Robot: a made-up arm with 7 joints.
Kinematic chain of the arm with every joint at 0, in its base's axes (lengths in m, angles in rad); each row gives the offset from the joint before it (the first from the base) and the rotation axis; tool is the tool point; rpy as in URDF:
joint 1: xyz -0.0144 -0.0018 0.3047 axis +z
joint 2: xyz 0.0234 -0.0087 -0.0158 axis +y
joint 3: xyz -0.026 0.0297 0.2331 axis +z
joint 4: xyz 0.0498 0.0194 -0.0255 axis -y
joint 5: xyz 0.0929 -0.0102 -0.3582 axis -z
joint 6: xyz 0.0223 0 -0.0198 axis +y
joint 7: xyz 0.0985 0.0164 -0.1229 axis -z
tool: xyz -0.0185 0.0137 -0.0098 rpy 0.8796 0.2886 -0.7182
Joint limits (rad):
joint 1: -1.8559..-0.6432
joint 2: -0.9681..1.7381
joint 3: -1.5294..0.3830
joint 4: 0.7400..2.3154
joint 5: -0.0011..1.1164
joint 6: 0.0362..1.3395
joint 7: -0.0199..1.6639
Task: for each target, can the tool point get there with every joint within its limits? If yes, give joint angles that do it. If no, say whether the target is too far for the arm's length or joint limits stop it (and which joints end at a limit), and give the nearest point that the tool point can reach.
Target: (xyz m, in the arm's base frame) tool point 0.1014 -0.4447 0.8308
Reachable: yes | joints -0.9653 -0.0137 -0.5398 2.0611 0.9094 1.0902 0.8266
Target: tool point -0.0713 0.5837 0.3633
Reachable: no: joint limits stop it (at a limit: joint 1, joint 2, joint 3, joint 5, joint 6, joint 7) | nearest point -0.1460 0.6559 0.5847 | short by 0.245 m
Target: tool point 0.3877 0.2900 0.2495
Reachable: no: joint limits stop it (at a limit: joint 1, joint 3, joint 4, joint 6, joint 7) | nearest point 0.4392 0.0040 0.1815 | short by 0.298 m
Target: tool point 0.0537 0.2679 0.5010
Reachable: no: joint limits stop it (at a limit: joint 1, joint 2, joint 3, joint 6, joint 7) | nearest point 0.2078 0.2164 0.8006 | short by 0.341 m
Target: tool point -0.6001 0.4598 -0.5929
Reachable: no: too far | nearest point -0.3336 0.1091 -0.1603 | short by 0.617 m
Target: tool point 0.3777 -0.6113 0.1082
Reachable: yes | joints -0.8026 1.2739 -0.4906 2.1654 0.9834 0.8664 0.8010
